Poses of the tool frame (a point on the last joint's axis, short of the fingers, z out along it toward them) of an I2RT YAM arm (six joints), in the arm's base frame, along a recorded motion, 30 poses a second.
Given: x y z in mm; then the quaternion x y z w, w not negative.
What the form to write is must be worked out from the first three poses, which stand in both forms.
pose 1, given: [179 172 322 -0.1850 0.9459 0.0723 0.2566]
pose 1, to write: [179 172 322 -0.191 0.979 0.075 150.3]
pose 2, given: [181 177 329 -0.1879 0.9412 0.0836 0.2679]
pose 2, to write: [181 177 329 -0.195 0.977 0.087 148.9]
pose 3, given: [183 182 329 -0.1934 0.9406 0.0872 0.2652]
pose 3, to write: [183 182 329 -0.201 0.975 0.090 149.2]
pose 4, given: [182 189 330 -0.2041 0.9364 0.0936 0.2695]
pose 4, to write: [182 189 330 -0.212 0.972 0.097 148.7]
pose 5, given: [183 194 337 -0.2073 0.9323 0.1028 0.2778]
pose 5, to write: [183 194 337 -0.216 0.971 0.107 147.7]
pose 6, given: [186 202 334 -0.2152 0.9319 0.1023 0.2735]
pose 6, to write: [186 202 334 -0.224 0.969 0.106 148.3]
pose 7, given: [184 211 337 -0.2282 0.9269 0.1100 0.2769]
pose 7, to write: [184 211 337 -0.237 0.965 0.114 147.8]
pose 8, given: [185 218 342 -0.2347 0.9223 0.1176 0.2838]
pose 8, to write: [185 218 342 -0.245 0.962 0.123 147.0]
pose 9, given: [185 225 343 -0.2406 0.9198 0.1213 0.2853]
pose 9, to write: [185 225 343 -0.251 0.960 0.127 146.8]
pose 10, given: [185 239 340 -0.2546 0.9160 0.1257 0.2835]
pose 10, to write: [185 239 340 -0.265 0.955 0.131 147.1]
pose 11, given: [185 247 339 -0.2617 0.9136 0.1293 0.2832]
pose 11, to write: [185 247 339 -0.273 0.953 0.135 147.1]
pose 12, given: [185 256 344 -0.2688 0.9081 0.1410 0.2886]
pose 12, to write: [185 256 344 -0.281 0.948 0.147 146.5]
